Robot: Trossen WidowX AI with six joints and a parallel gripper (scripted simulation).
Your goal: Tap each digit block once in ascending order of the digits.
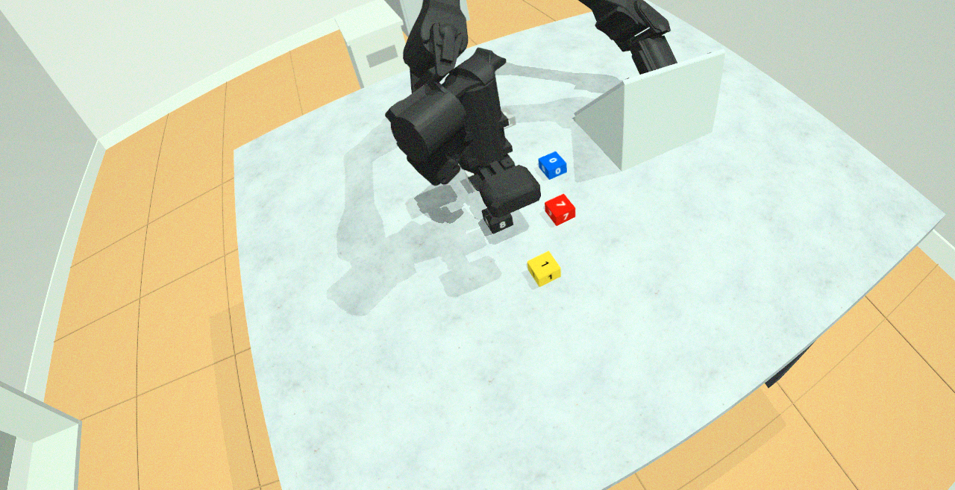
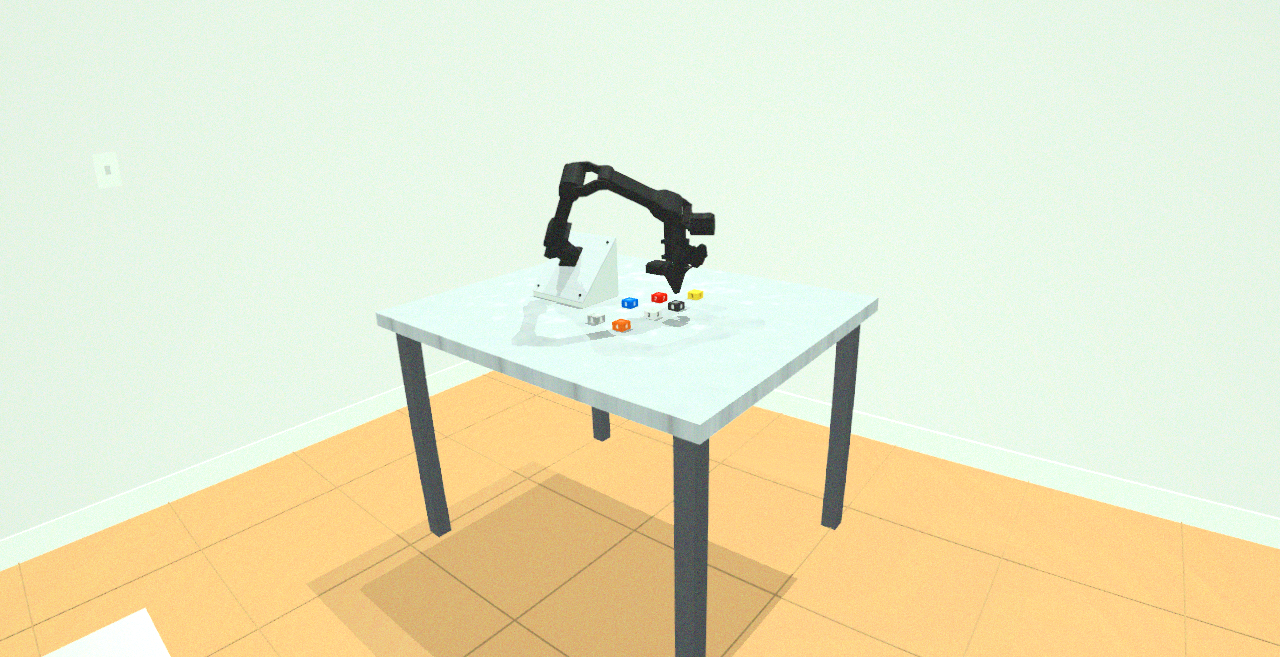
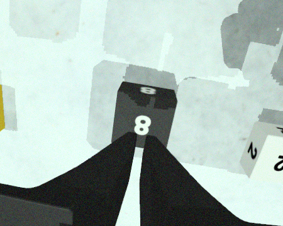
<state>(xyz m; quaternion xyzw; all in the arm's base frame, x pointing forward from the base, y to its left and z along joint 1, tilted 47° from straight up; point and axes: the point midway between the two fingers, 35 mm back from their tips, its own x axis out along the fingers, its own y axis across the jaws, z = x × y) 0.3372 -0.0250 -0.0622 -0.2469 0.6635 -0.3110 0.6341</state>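
Right now the black block is 3 cm below my gripper tip. Round my gripper tip: yellow block: 11 cm to the left, 3 cm below, 1 cm behind; then red block: 8 cm behind, 4 cm to the left, 3 cm below; then white block: 9 cm to the right, 3 cm below, 2 cm behind.
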